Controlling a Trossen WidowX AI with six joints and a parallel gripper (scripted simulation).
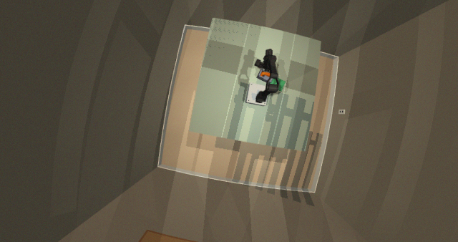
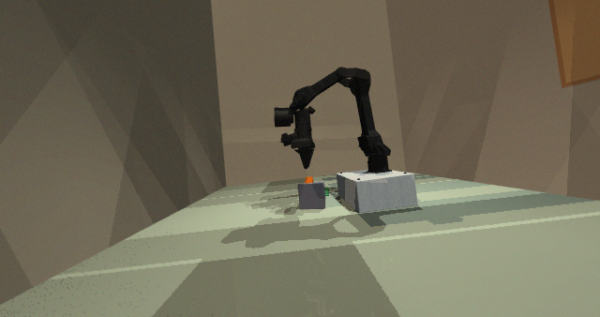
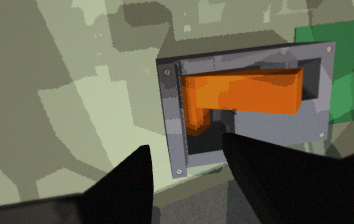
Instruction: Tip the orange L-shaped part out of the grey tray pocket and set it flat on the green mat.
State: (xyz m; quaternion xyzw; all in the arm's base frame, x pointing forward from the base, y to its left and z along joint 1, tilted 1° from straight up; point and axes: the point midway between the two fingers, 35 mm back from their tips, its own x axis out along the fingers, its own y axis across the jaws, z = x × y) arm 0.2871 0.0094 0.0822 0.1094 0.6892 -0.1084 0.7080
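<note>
My gripper tip is 2 cm past the orange L-shaped part, 4 cm to the left of it and 10 cm above it.
</note>
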